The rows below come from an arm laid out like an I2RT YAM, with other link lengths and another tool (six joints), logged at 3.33 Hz.
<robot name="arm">
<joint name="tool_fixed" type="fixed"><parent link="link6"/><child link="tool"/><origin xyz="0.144 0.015 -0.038" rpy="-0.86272 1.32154 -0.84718"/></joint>
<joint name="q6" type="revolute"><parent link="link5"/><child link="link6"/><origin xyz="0.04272 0 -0.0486" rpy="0 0 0"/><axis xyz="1 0 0"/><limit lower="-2.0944" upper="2.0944"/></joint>
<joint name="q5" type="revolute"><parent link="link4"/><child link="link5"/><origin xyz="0.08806 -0.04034 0.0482" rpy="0 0 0"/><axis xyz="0 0 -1"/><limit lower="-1.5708" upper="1.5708"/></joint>
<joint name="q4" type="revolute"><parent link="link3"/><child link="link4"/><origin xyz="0.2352 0.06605 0.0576" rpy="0 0 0"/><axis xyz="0 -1 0"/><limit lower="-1.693" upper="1.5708"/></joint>
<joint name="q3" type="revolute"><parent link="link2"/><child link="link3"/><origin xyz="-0.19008 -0.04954 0" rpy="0 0 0"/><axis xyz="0 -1 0"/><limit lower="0" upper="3.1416"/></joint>
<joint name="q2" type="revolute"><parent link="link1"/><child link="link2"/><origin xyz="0.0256 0.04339 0.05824" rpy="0 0 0"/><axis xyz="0 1 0"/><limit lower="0" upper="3.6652"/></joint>
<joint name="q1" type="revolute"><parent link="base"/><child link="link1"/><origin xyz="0 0 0.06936" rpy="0 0 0"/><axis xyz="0 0 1"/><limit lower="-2.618" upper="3.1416"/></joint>
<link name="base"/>
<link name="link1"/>
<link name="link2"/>
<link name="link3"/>
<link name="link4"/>
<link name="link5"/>
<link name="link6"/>
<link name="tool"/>
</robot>
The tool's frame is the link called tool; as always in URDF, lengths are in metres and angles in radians.
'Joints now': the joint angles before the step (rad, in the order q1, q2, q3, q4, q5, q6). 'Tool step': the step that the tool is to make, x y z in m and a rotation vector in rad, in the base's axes. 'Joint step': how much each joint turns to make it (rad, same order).
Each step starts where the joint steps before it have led.
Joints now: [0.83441, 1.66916, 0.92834, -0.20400, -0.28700, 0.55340]
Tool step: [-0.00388, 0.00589, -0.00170, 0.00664, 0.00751, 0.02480]
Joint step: [0.01078, 0.02803, 0.01923, 0.00706, -0.01634, -0.00576]
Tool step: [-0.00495, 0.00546, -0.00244, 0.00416, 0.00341, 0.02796]
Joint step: [0.01384, 0.02561, 0.01513, 0.00868, -0.01255, -0.00879]
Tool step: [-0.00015, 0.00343, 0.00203, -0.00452, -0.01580, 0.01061]
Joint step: [0.01190, 0.00429, 0.01715, -0.00851, 0.01289, -0.00809]
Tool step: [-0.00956, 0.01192, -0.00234, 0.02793, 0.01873, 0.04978]
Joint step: [0.01949, 0.04663, 0.02377, 0.03064, -0.04388, -0.00576]
